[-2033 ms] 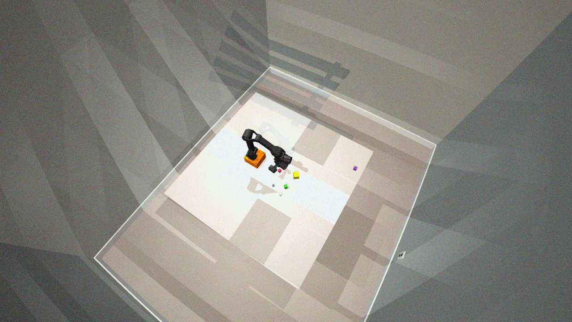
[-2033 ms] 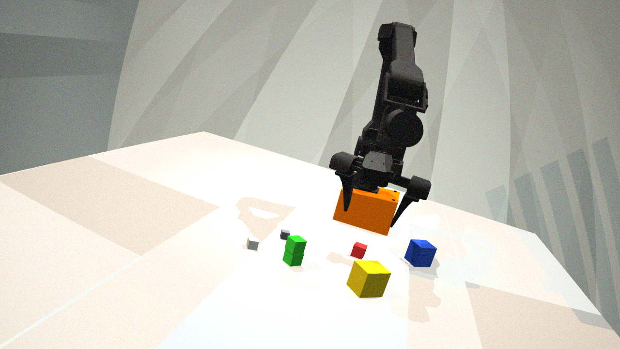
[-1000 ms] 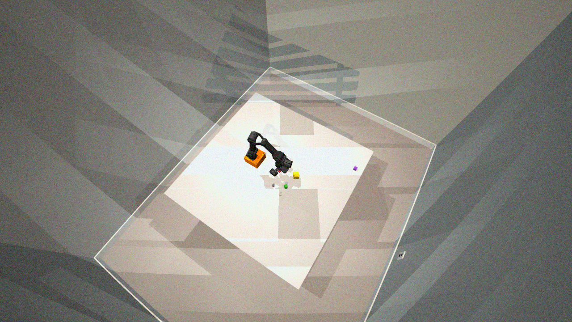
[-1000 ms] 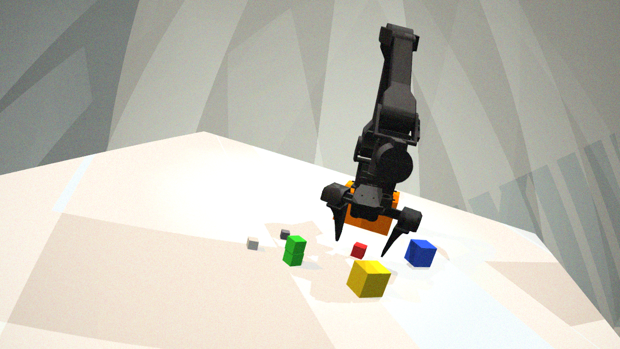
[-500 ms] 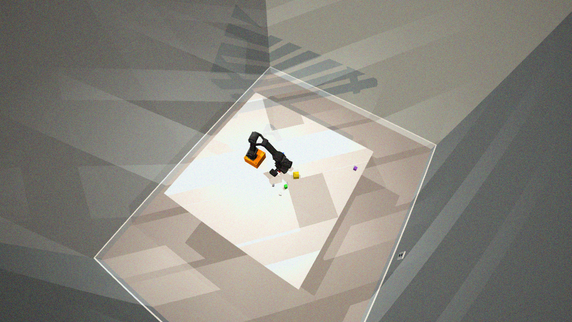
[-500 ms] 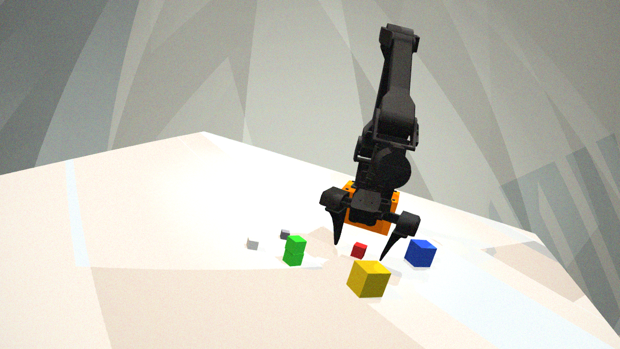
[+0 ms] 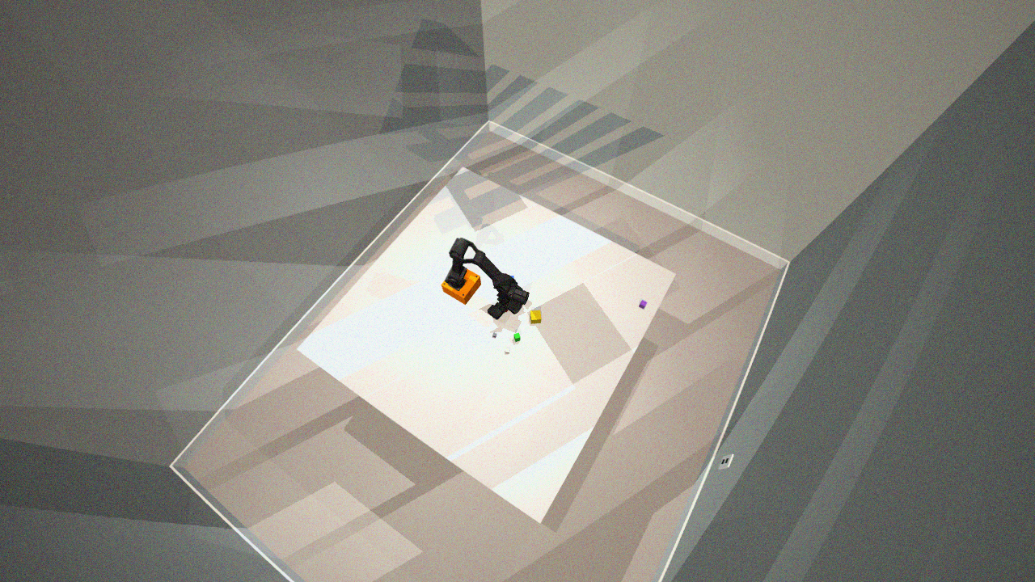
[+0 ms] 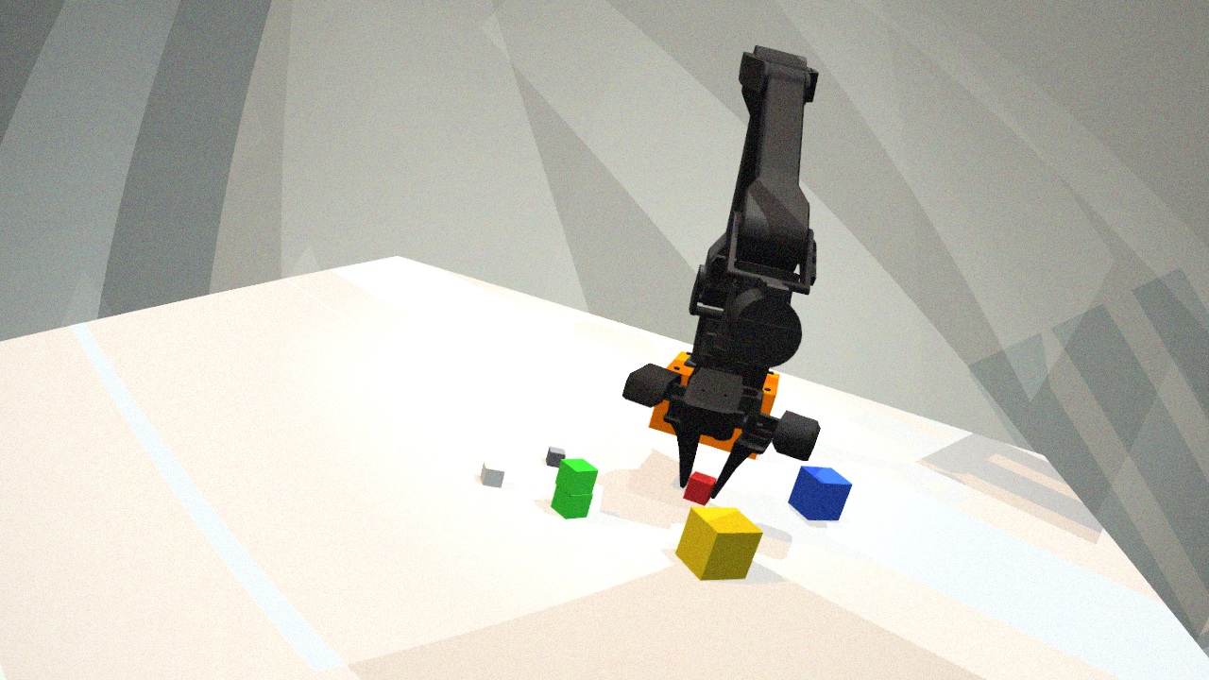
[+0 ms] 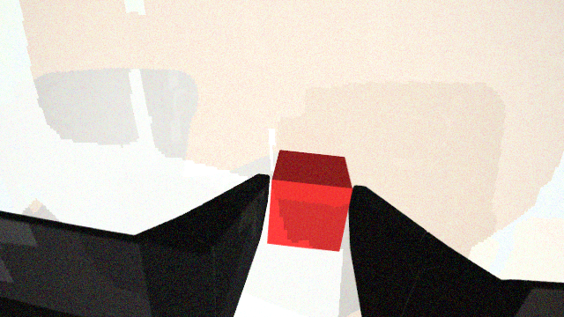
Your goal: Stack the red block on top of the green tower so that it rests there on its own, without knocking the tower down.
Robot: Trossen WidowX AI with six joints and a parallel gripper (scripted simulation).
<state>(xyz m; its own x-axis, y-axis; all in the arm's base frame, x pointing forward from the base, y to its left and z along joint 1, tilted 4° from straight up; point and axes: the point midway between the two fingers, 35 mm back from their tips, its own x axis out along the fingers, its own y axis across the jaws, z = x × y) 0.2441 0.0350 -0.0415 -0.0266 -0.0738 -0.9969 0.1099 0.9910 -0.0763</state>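
Right now my gripper tip is 140 mm short of the yellow cube, 30 mm to the right of it and 20 mm below it. The rest, counted from my gripper tip: blue cube (60 mm behind, 120 mm to the left, 10 mm above); purple cube (530 mm ahead, 370 mm to the left, 10 mm above); red block (right at my gripper tip).
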